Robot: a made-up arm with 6 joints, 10 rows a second.
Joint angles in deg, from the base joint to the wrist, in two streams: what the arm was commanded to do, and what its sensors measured. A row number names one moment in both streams.
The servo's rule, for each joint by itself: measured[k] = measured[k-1] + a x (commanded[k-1-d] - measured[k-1]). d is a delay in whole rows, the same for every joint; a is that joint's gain. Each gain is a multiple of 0.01, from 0.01 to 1. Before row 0 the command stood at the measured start. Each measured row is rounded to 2 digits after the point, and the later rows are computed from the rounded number. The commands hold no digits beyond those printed.
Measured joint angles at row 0:
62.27 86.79 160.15 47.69 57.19 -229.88
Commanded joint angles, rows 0 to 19:
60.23 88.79 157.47 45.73 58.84 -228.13
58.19 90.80 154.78 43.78 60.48 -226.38
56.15 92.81 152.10 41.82 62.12 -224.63
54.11 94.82 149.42 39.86 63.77 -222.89
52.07 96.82 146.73 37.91 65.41 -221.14
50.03 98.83 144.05 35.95 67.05 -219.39
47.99 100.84 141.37 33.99 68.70 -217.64
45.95 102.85 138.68 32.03 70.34 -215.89
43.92 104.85 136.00 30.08 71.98 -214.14
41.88 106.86 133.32 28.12 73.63 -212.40
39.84 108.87 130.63 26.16 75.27 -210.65
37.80 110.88 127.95 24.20 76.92 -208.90
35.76 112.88 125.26 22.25 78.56 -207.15
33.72 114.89 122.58 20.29 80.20 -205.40
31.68 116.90 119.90 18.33 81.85 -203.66
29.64 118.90 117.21 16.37 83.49 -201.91
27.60 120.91 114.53 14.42 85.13 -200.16
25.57 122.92 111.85 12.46 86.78 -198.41
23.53 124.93 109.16 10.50 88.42 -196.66
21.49 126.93 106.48 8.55 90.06 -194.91
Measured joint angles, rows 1 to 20:
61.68 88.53 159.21 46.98 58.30 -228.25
60.67 90.50 157.66 45.83 59.76 -226.51
59.36 92.51 155.71 44.39 61.34 -224.76
57.84 94.52 153.51 42.76 62.97 -223.02
56.17 96.52 151.14 41.01 64.60 -221.27
54.39 98.53 148.66 39.19 66.24 -219.52
52.53 100.54 146.11 37.32 67.89 -217.77
50.62 102.55 143.51 35.42 69.53 -216.02
48.68 104.55 140.88 33.50 71.17 -214.27
46.71 106.56 138.23 31.56 72.82 -212.53
44.72 108.57 135.57 29.62 74.46 -210.78
42.71 110.58 132.90 27.67 76.11 -209.03
40.69 112.58 130.23 25.72 77.75 -207.28
38.67 114.59 127.55 23.77 79.39 -205.53
36.64 116.60 124.87 21.81 81.04 -203.79
34.61 118.60 122.19 19.85 82.68 -202.04
32.58 120.61 119.51 17.90 84.32 -200.29
30.55 122.62 116.83 15.94 85.97 -198.54
28.51 124.63 114.15 13.98 87.61 -196.79
26.47 126.63 111.47 12.03 89.25 -195.04
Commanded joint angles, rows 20 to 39:
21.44 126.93 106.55 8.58 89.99 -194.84
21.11 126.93 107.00 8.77 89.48 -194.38
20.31 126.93 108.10 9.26 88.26 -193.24
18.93 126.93 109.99 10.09 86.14 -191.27
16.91 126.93 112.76 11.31 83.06 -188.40
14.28 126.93 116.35 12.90 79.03 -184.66
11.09 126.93 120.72 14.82 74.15 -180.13
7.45 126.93 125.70 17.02 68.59 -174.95
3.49 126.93 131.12 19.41 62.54 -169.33
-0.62 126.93 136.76 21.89 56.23 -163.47
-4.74 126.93 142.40 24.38 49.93 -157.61
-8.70 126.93 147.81 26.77 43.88 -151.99
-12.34 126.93 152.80 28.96 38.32 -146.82
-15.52 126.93 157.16 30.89 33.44 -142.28
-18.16 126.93 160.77 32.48 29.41 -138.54
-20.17 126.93 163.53 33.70 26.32 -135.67
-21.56 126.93 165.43 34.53 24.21 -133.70
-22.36 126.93 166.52 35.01 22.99 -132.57
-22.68 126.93 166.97 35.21 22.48 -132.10
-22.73 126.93 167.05 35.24 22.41 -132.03
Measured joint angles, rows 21 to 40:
25.01 126.89 109.75 10.79 89.75 -194.85
23.88 126.92 108.79 10.06 89.57 -194.41
22.84 126.93 108.55 9.77 88.69 -193.32
21.71 126.93 109.05 9.89 86.98 -191.41
20.32 126.93 110.35 10.40 84.35 -188.61
18.57 126.93 112.45 11.30 80.79 -184.94
16.40 126.93 115.34 12.57 76.34 -180.47
13.80 126.93 118.97 14.17 71.15 -175.34
10.81 126.93 123.22 16.06 65.38 -169.75
7.50 126.93 127.96 18.16 59.25 -163.91
3.95 126.93 133.01 20.40 53.01 -158.05
0.28 126.93 138.19 22.69 46.89 -152.41
-3.38 126.93 143.30 24.95 41.15 -147.21
-6.90 126.93 148.15 27.09 35.98 -142.63
-10.17 126.93 152.57 29.03 31.58 -138.83
-13.07 126.93 156.41 30.71 28.06 -135.89
-15.53 126.93 159.57 32.09 25.48 -133.85
-17.51 126.93 162.00 33.14 23.81 -132.66
-19.01 126.93 163.74 33.89 22.92 -132.14
-20.09 126.93 164.90 34.38 22.58 -132.04

